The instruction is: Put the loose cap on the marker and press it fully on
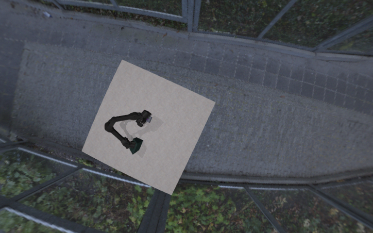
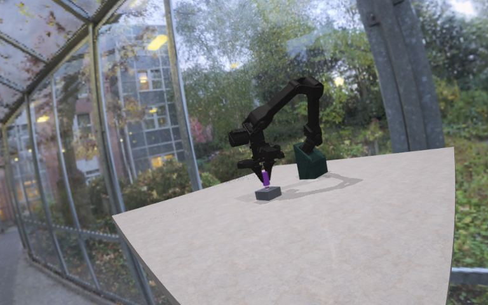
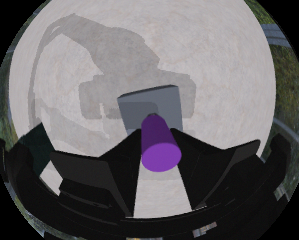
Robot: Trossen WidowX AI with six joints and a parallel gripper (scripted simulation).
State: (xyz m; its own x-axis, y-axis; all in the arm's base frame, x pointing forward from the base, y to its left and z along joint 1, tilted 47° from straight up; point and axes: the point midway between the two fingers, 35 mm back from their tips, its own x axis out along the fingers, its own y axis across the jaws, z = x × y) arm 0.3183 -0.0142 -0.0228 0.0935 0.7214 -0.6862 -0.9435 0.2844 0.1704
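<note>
Now: gripper tip 1 cm below the purple cap. Also, from my gripper tip: block 5 cm below.
</note>
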